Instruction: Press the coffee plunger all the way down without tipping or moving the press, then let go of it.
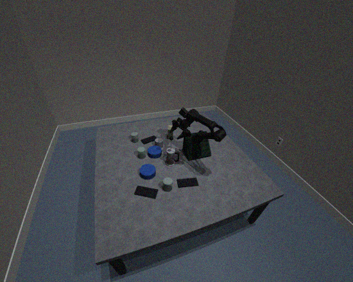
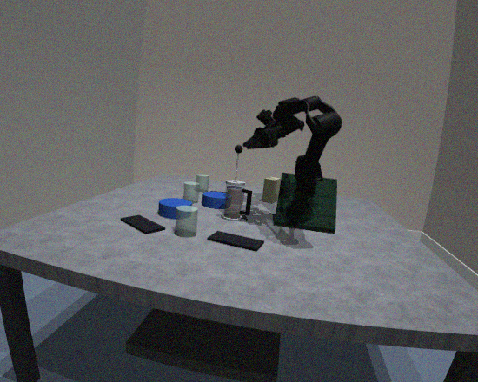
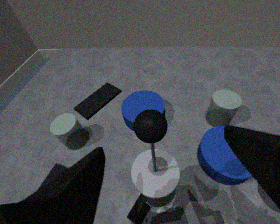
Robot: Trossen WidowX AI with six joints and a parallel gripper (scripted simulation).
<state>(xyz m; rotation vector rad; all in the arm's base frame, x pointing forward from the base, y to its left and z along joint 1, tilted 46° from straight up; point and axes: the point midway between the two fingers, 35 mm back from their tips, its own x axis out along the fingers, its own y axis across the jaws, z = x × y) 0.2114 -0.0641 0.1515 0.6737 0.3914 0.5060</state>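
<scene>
Right now the coffee press is 140 mm below my gripper tip and 20 mm to the left of it. From my gripper tip the other things lie so: cream block 340 mm to the right, 210 mm below, 90 mm behind.
</scene>
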